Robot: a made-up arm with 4 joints.
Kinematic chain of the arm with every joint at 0, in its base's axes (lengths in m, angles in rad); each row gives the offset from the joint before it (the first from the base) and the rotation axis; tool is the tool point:
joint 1: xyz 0 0 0.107 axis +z
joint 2: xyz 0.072 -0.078 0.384 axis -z
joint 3: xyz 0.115 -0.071 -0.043 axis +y
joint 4: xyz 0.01 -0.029 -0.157 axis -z
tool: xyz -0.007 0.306 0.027
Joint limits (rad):
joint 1: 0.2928..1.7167
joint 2: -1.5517..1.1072
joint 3: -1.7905..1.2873
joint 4: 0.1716..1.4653
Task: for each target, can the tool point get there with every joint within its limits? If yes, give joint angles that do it. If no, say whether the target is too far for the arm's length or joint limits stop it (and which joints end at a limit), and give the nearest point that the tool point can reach.
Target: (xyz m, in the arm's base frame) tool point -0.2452 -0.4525 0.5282
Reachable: no: joint limits stop it (at a limit: joint 1, joint 2) | nearest point -0.1634 -0.1480 0.4916 | short by 0.317 m
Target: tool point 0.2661 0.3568 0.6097
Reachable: yes | joints 1.3477 0.5918 -1.1296 0.8743
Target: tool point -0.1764 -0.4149 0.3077
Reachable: no: joint limits stop it (at a limit: joint 1, joint 2, joint 4) | nearest point -0.1343 -0.1474 0.3638 | short by 0.277 m
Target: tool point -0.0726 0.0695 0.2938
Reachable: yes | joints 0.5032 -0.8306 0.9993 0.3203
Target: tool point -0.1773 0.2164 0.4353
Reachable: yes | joints 1.0854 -0.8528 -0.8491 0.3127
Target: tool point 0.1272 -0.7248 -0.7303
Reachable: no: too far | nearest point 0.2006 -0.2582 0.1264 | short by 0.978 m
